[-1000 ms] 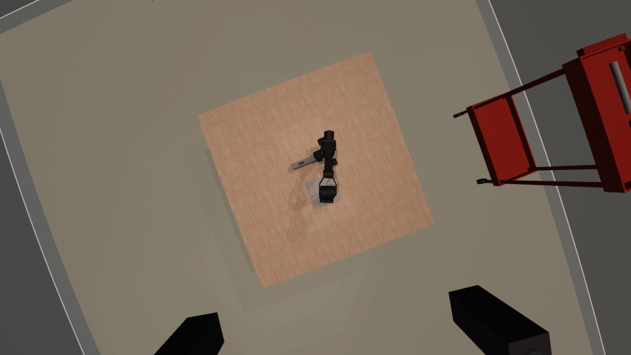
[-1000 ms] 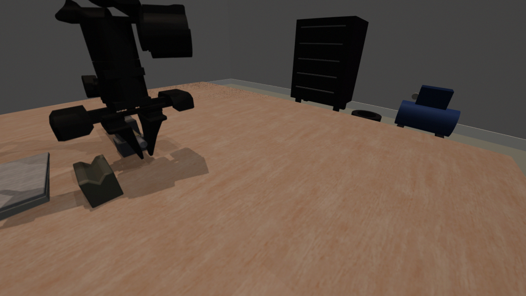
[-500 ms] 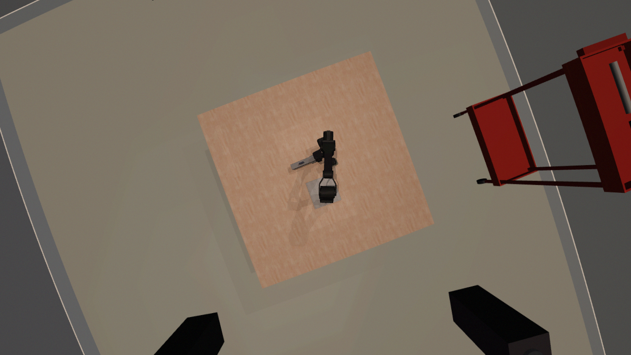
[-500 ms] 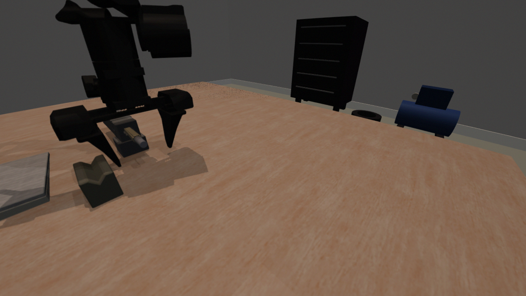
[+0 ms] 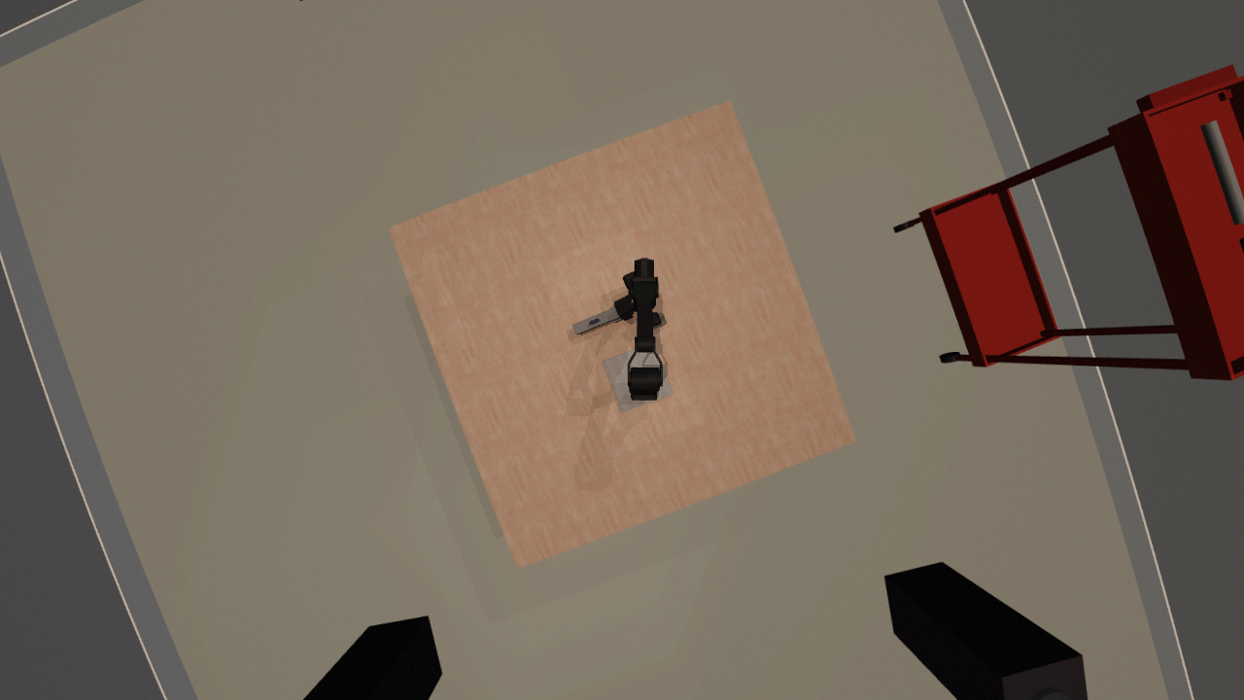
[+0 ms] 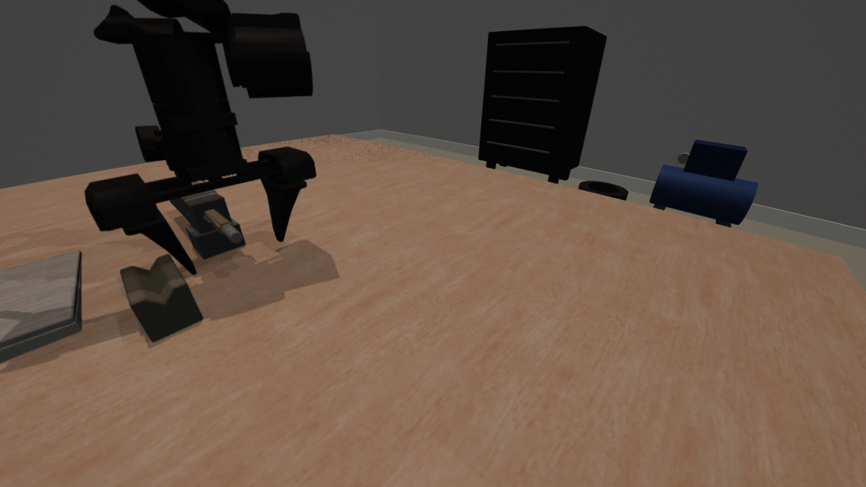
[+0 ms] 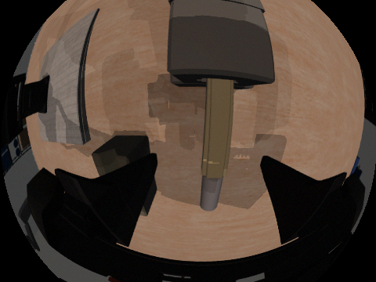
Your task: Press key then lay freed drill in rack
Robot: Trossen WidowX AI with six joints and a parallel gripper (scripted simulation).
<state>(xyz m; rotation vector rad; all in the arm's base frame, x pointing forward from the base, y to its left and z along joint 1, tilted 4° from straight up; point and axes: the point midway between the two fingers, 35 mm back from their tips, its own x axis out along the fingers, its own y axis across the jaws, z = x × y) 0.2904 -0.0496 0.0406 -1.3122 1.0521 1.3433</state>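
My gripper tip is 1 cm past the drill, 4 cm to the right of it and 3 cm below it. Round my gripper tip: rack: 7 cm behind, 4 cm to the right; dark key: 3 cm behind, 17 cm to the left, 3 cm above; dark grey holder block: 3 cm behind, 14 cm to the left, 2 cm above.
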